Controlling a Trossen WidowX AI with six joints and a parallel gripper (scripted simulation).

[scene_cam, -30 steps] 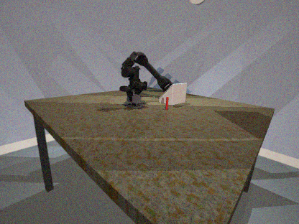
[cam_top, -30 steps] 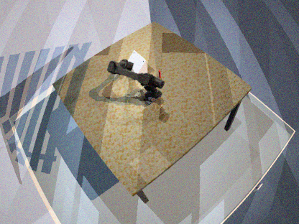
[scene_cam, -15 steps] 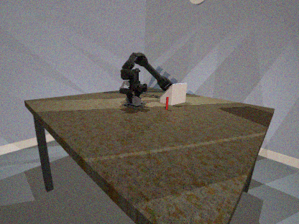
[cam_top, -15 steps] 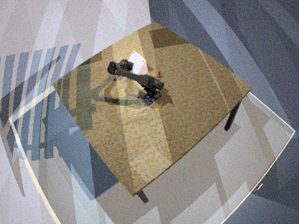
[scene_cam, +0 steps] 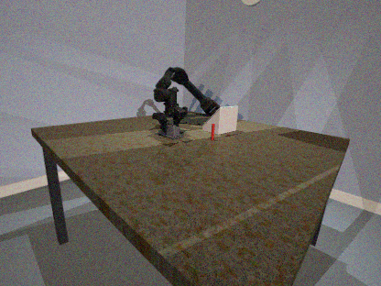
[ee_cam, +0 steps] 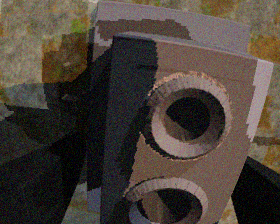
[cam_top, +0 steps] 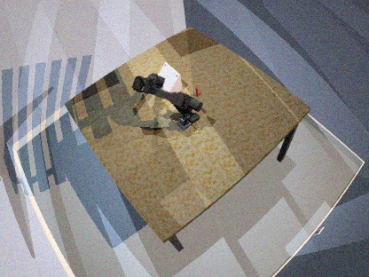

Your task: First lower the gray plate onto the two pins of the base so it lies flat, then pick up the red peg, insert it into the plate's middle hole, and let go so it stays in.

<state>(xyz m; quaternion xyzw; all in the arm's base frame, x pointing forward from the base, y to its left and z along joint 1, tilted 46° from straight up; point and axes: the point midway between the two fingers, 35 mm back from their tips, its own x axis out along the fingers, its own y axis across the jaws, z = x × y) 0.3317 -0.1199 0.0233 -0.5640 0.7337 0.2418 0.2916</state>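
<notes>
Right now the gray plate is 2 cm above my gripper tip. The rest, counted from my gripper tip: red peg 20 cm to the left, 9 cm behind, 2 cm above.
</notes>
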